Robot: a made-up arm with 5 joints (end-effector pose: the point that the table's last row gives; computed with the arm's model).
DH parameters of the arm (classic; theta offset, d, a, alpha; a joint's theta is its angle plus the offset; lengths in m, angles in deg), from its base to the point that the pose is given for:
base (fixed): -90 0.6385 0.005 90
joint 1: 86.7 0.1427 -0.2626 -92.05
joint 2: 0 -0.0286 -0.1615 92.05
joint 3: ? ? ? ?
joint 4: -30 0.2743 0.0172 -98.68
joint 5: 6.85 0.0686 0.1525 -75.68
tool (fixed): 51.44 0.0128 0 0
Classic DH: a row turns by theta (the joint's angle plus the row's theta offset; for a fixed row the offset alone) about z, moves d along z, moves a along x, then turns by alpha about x.
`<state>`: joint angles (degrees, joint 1 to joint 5).
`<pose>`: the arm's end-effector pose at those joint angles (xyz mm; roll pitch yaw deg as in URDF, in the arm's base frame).
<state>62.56 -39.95 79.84 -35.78 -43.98</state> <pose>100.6 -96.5 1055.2 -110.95 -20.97 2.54</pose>
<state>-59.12 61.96 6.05 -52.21 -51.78</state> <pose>-346.0 621.4 -106.9 102.75 -7.51 97.21</pose>
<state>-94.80 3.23 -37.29 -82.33 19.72</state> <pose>330.4 721.7 645.7 155.53 -28.06 -78.89</pose>
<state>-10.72 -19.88 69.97 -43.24 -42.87</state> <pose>266.5 -429.3 481.8 -33.71 17.72 -5.81</pose>
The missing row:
joint 3: -86.7 -0.3398 0.208 90
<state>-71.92 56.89 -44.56 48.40 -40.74</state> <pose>-553.9 748.2 410.7 -168.04 36.13 118.24</pose>
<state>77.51 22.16 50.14 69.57 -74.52</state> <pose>-31.4 -670.5 942.7 -38.70 -69.22 -24.74</pose>
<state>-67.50 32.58 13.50 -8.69 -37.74</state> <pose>-30.0 576.7 -70.1 88.46 19.83 43.71</pose>
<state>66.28 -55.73 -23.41 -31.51 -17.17</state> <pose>558.0 -296.1 796.9 -46.71 -2.33 62.76</pose>
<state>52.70 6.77 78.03 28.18 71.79</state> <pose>154.6 -299.0 620.4 163.22 28.59 17.56</pose>
